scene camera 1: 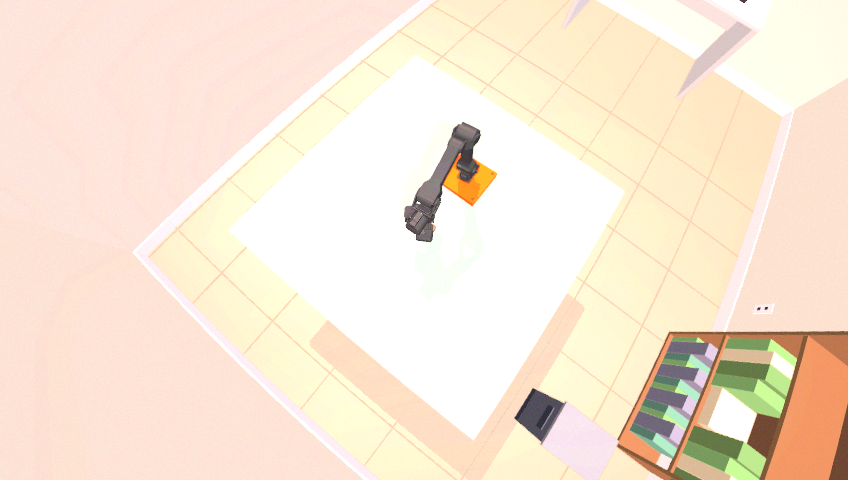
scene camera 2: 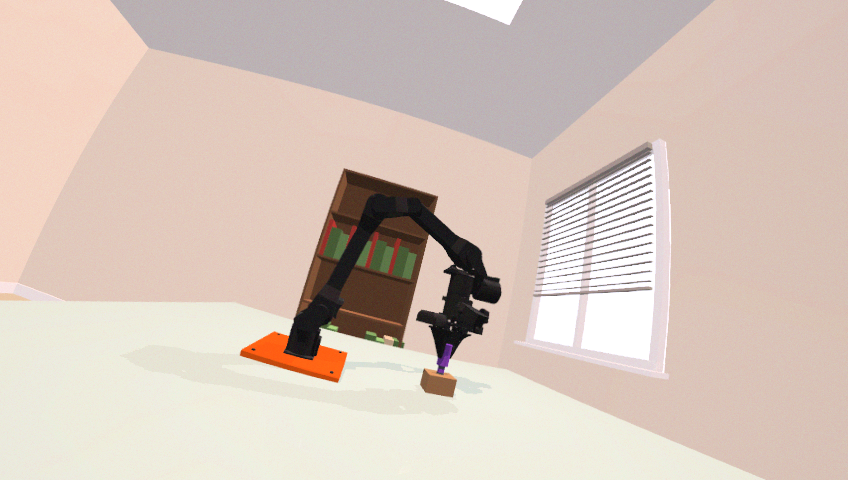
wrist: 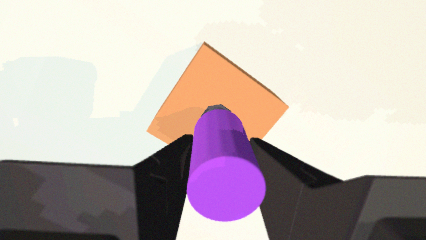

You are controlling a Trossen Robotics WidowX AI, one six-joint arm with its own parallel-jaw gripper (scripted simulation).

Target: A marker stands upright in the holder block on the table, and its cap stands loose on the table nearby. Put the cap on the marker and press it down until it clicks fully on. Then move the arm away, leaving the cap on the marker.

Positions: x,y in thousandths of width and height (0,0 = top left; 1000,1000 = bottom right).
Labels:
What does the gripper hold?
A purple cap.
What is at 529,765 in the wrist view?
A purple cap.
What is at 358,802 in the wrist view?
The gripper.

